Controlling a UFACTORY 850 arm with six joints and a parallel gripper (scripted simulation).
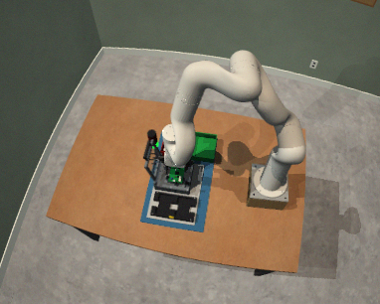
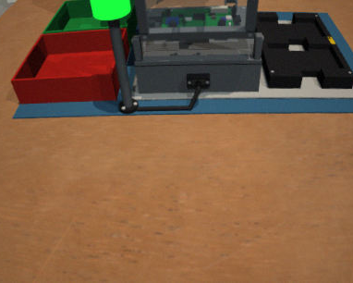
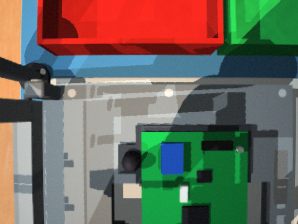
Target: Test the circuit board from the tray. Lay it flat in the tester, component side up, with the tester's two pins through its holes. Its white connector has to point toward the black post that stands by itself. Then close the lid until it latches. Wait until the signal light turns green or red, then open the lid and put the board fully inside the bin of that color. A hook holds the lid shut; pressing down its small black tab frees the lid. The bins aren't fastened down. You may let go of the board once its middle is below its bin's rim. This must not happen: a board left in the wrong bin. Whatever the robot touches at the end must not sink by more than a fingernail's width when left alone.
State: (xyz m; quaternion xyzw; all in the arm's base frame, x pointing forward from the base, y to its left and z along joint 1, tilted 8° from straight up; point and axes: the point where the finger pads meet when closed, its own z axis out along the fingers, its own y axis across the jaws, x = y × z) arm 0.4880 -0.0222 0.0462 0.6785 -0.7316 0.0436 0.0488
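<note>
My gripper is now 60 mm above the green circuit board. Also, from my hand: green bin (120 mm behind, 190 mm to the right, 120 mm below); then lid (120 mm ahead, 10 mm to the right, 50 mm above); then red bin (30 mm ahead, 200 mm to the right, 120 mm below).
</note>
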